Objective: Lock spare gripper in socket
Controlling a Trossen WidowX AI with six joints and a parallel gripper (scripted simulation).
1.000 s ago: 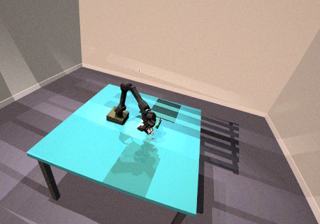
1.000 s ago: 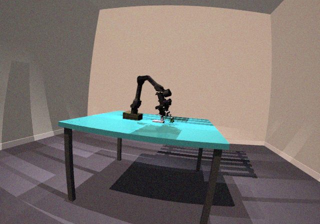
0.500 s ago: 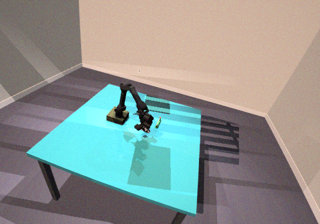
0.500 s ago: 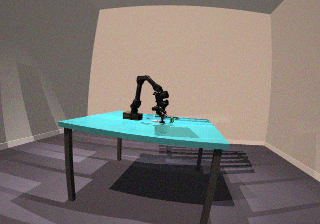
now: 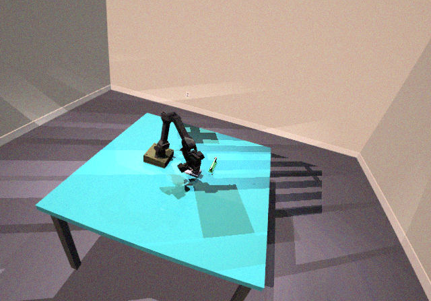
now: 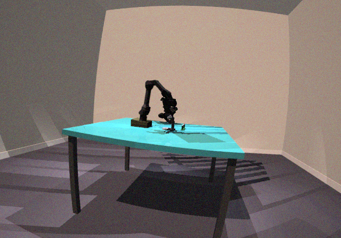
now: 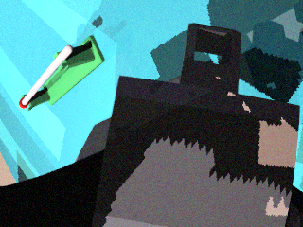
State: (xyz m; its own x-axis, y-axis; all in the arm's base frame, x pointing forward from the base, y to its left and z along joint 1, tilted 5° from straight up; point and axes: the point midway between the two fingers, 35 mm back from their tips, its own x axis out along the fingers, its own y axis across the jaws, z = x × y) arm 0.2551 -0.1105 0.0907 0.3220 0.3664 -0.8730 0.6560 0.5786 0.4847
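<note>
My gripper tip is 17 cm to the right of the green pad, 14 cm short of it and 8 cm above it. Round my gripper tip: spare gripper (1 cm to the right, 1 cm above); then mount (6 cm to the left, 5 cm below, 1 cm ahead).
</note>
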